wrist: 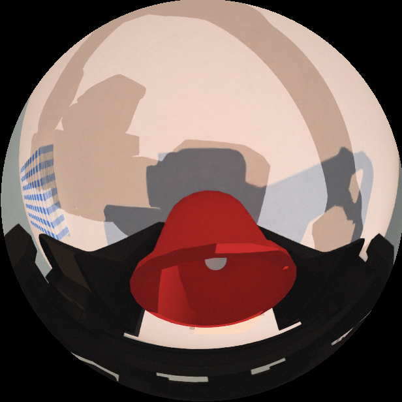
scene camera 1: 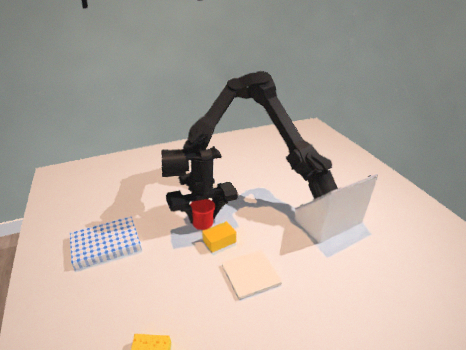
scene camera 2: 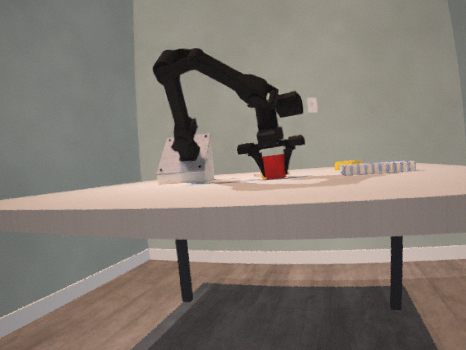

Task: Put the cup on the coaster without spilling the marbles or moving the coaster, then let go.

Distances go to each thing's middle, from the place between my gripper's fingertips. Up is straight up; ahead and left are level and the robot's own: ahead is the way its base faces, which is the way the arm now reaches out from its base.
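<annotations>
I see the red cup (wrist: 173,283), which is 2 cm above my hand. There is also the blue-and-white checked block (scene camera 1: 93,245), and it lies 27 cm ahead of my hand and 2 cm to the right of it.
</annotations>
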